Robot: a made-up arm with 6 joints.
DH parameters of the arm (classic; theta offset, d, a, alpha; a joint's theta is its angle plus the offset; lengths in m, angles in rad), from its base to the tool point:
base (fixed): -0.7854 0 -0.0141 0
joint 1: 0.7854 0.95 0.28 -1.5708
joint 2: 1.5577 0 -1.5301 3.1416
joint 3: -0.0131 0 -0.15 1.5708
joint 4: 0 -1.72 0.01 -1.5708
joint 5: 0 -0.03 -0.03 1.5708
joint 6: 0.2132 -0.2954 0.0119 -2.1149
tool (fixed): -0.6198 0.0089 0 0
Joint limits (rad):
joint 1: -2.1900..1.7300
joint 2: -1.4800..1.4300
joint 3: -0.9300..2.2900
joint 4: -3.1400..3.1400
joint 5: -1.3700..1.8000
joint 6: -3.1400..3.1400
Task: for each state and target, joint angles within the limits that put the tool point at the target. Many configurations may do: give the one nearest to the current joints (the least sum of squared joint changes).
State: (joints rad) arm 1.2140 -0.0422 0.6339 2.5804 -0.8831 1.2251
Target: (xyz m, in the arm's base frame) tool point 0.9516 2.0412 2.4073
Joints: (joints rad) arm 1.1918 0.0127 -0.1861 2.5145 -0.8789 1.2260
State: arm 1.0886 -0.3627 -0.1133 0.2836 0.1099 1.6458
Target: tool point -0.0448 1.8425 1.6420
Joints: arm 1.5713 -0.1881 -0.6912 0.3036 0.0546 1.6476
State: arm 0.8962 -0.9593 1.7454 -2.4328 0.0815 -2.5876
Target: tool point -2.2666 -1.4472 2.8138
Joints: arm 0.5487 -0.8070 1.8475 -2.4339 0.0928 -2.5875
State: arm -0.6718 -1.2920 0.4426 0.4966 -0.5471 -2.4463
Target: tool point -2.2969 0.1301 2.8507
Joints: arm -0.0659 -1.4222 0.6989 0.5374 -0.5277 -2.4479
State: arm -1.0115 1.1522 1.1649 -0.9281 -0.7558 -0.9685
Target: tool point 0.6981 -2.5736 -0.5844
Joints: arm -1.3586 1.4300 0.2891 -0.8582 -0.6052 -0.9646
